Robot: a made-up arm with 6 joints.
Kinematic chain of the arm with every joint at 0, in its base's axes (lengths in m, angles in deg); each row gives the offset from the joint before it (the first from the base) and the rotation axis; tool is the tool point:
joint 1: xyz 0 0 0.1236 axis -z
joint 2: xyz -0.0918 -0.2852 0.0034 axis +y
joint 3: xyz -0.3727 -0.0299 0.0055 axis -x
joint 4: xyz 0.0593 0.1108 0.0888 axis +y
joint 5: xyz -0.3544 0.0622 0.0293 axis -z
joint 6: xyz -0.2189 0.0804 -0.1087 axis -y
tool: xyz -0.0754 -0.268 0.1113
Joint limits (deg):
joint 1: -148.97..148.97
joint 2: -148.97..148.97
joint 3: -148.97..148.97
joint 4: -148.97..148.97
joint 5: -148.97..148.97
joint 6: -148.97..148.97
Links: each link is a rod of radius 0.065 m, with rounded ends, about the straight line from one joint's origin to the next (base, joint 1, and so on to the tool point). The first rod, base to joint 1, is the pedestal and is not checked.
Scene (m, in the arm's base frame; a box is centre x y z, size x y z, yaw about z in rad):
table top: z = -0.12
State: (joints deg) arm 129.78 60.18 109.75 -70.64 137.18 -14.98
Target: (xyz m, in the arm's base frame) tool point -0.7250 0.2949 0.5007
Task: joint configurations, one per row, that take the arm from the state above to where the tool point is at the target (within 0.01 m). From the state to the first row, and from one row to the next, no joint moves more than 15 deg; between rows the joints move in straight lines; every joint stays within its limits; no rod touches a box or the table.
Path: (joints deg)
1: 117.47 68.07 111.93 -75.55 140.13 -16.57
2: 105.16 75.95 114.11 -80.46 143.08 -18.17
3: 92.85 83.84 116.28 -85.37 146.02 -19.76
4: 80.54 91.72 118.46 -90.28 148.97 -21.36

